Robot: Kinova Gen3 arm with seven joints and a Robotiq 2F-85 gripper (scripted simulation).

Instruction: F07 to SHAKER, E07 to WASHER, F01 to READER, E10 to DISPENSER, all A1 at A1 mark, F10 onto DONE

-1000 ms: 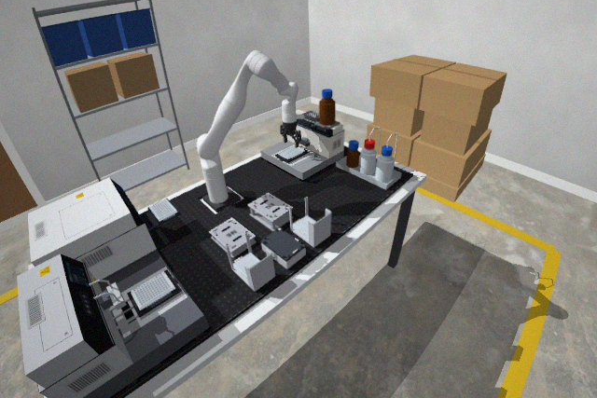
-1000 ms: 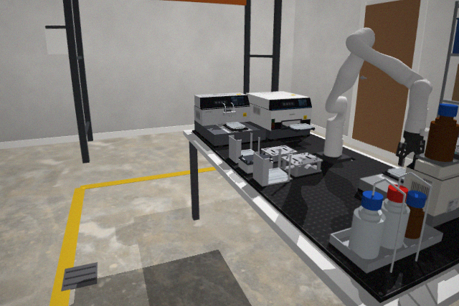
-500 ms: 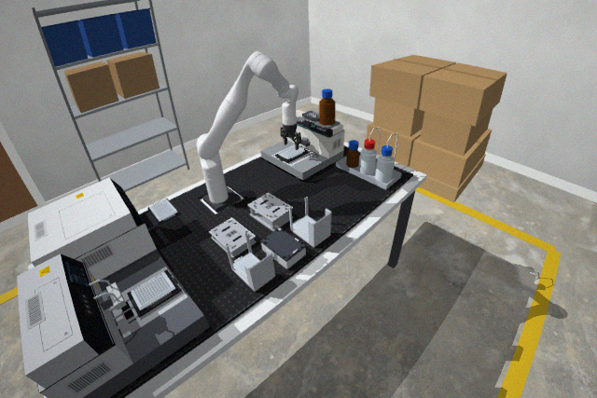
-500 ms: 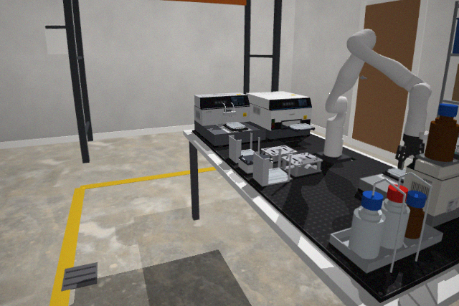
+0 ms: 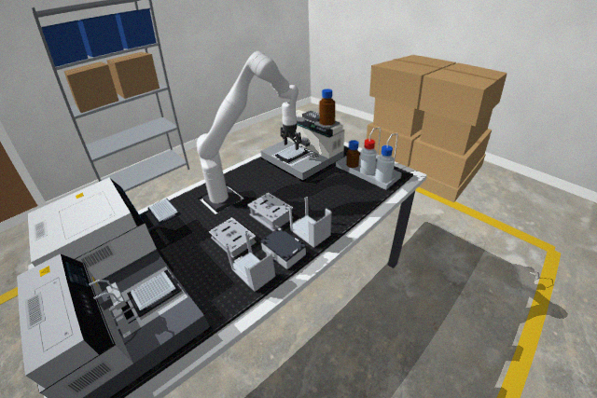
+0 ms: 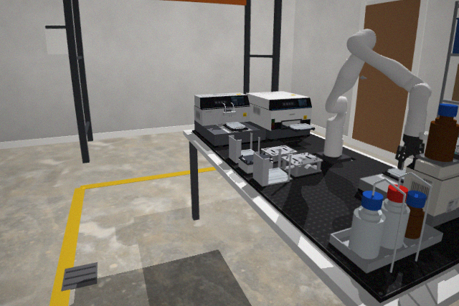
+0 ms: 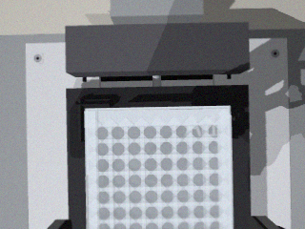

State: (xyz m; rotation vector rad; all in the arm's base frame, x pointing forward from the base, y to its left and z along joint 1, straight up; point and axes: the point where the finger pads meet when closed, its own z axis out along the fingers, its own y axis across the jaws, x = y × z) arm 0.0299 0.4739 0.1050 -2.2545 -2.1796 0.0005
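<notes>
The dispenser stage lies 5 cm below my hand. The rest, counted from my hand: dispenser deck (1 cm to the left, 9 cm below); brown bottle (11 cm ahead, 17 cm to the left, 18 cm above); dispenser (1 cm ahead, 18 cm to the left, 2 cm below).
</notes>
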